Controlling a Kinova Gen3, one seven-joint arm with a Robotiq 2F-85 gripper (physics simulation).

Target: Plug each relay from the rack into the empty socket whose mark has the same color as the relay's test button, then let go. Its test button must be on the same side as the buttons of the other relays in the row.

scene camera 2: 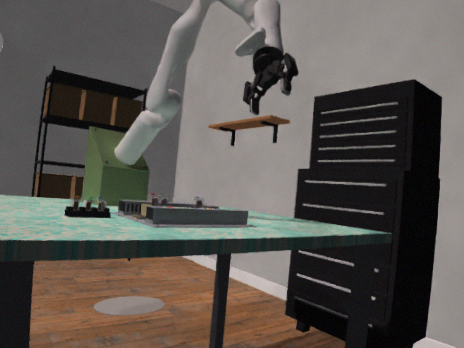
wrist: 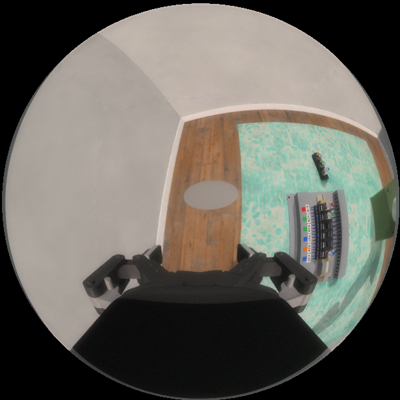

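Pixels of known places: gripper, fingertip midpoint: [scene camera 2: 269, 103]; arm's base, link origin: [scene camera 2: 125, 156].
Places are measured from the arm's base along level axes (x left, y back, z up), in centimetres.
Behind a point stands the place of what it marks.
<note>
My gripper [scene camera 2: 270, 100] {x 27.8, y -69.0, z 10.6 cm} [wrist: 199, 253] is open and empty, high above the table and away from the relays. The black rack [scene camera 2: 87, 214] {x -8.5, y -47.6, z -18.2 cm} [wrist: 324, 176] holds three upright relays: one with an orange top [scene camera 2: 76, 203] {x -11.2, y -48.5, z -15.6 cm} [wrist: 318, 156], one green [scene camera 2: 89, 205] {x -8.3, y -47.0, z -16.0 cm} [wrist: 322, 164], one blue [scene camera 2: 102, 205] {x -5.2, y -45.5, z -15.8 cm} [wrist: 327, 170]. The grey panel [scene camera 2: 197, 216] {x 18.4, y -51.0, z -16.5 cm} [wrist: 296, 220] carries a row of black sockets. Its marks in the wrist view run red [wrist: 303, 209], green, green, blue, orange, blue [wrist: 304, 259]. Two relays stand near the red end, another [scene camera 2: 199, 202] {x 21.3, y -39.7, z -13.4 cm} near the far end. Button sides are too small to tell.
The turquoise table [scene camera 2: 30, 227] {x -16.7, y -69.5, z -18.9 cm} [wrist: 265, 175] bears the rack and panel. A green pedestal [scene camera 2: 125, 185] {x 1.0, y -4.0, z -11.1 cm} [wrist: 382, 215] stands behind them. A wooden wall shelf [scene camera 2: 249, 123] and a black drawer cabinet [scene camera 2: 350, 195] are at the right in the scene view.
</note>
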